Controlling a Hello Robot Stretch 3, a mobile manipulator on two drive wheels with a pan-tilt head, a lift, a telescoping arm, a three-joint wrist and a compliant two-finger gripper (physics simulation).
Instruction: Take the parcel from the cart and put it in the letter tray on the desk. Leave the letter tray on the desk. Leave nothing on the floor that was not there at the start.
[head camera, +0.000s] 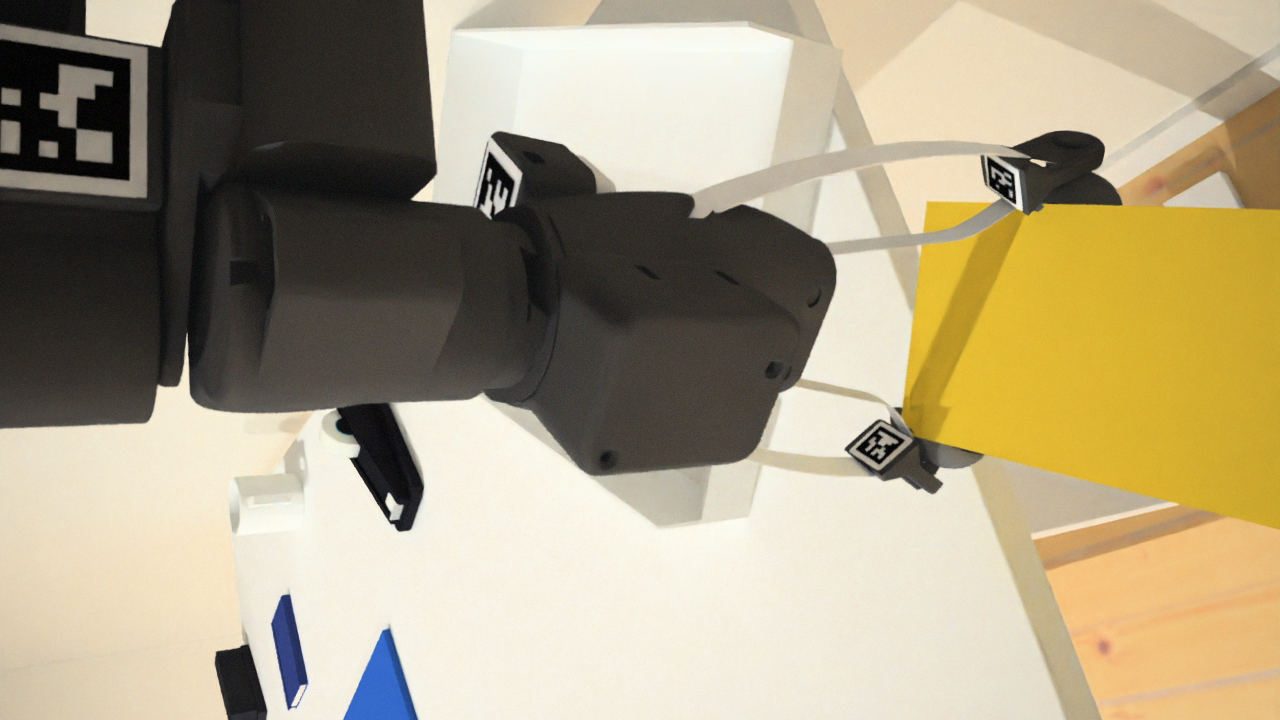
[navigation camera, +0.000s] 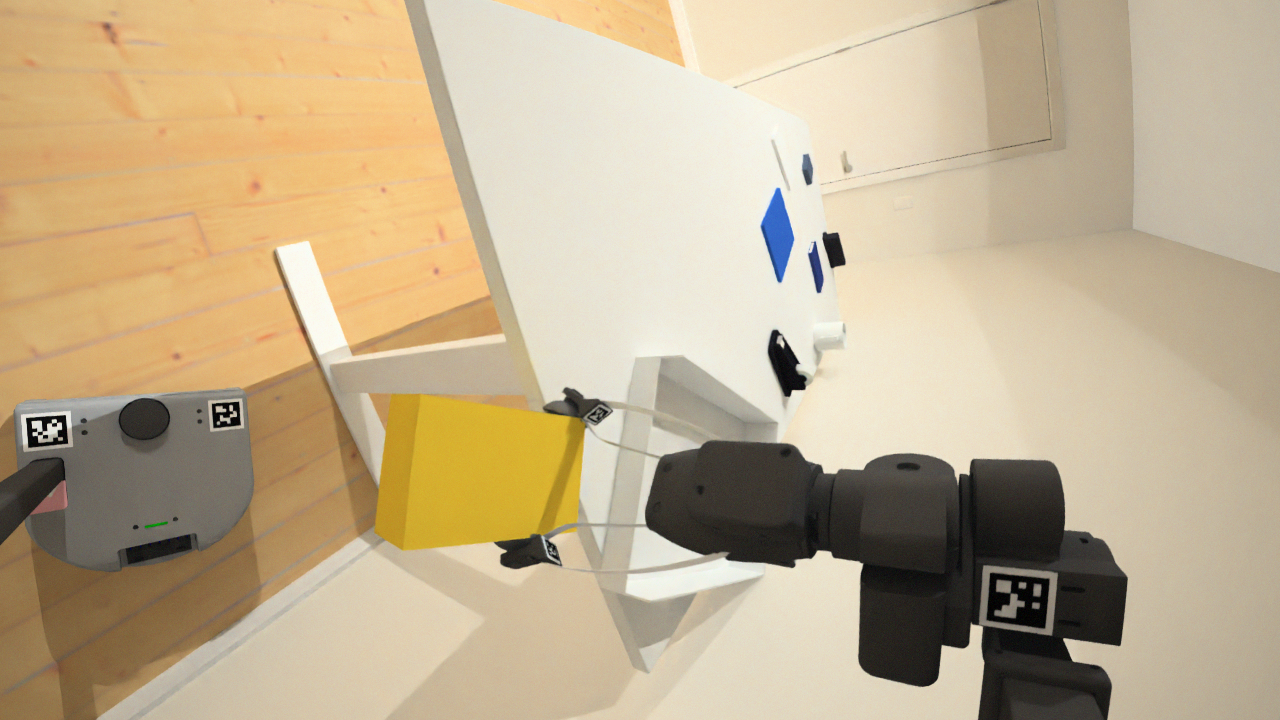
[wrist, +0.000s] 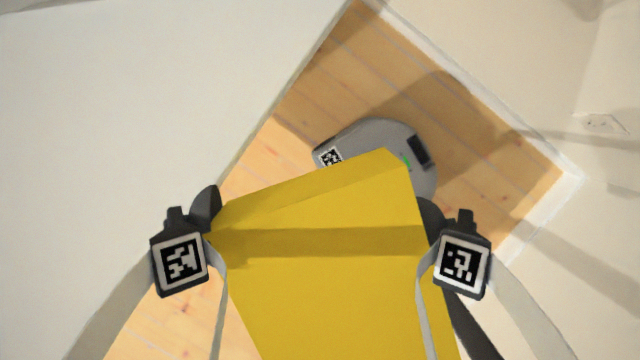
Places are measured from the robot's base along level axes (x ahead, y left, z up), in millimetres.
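Where they show: gripper, fingertip midpoint: (head camera: 1023, 324) (navigation camera: 525, 470) (wrist: 320, 217); robot's base, origin of the base link: (navigation camera: 146, 417).
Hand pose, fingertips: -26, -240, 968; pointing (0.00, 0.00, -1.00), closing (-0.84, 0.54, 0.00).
Each offset is from my fingertips to the centre of the thing, as dx, dy, dz. "*": to the spot under its first point. Level surfaces: height alone.
The yellow parcel {+12, +45, +15} (head camera: 1100, 349) (navigation camera: 487, 474) (wrist: 340, 300) is a box held between the two fingertips of my gripper (head camera: 1011, 313) (navigation camera: 546, 479) (wrist: 320, 217), one on each side. My gripper is shut on it. Most of the parcel hangs beyond the desk edge, with floor behind it. The white letter tray {-92, -302, +15} (head camera: 653, 98) (navigation camera: 707, 394) stands on one end of the white desk {dz -17} (head camera: 805, 617) (navigation camera: 608, 197) (wrist: 125, 100), partly hidden by my wrist and gripper body. The tray floor that shows has nothing on it. I cannot make out the cart.
A black stapler {+59, -734, +17} (head camera: 407, 492) (navigation camera: 785, 367), a white cup {+125, -1117, +30} (head camera: 268, 503) (navigation camera: 830, 335) and flat blue items, one a bright blue square {* +308, -771, -9} (head camera: 384, 685) (navigation camera: 777, 237), lie along the desk. A grey robot base (navigation camera: 205, 483) (wrist: 370, 135) with marker tags is on the floor below.
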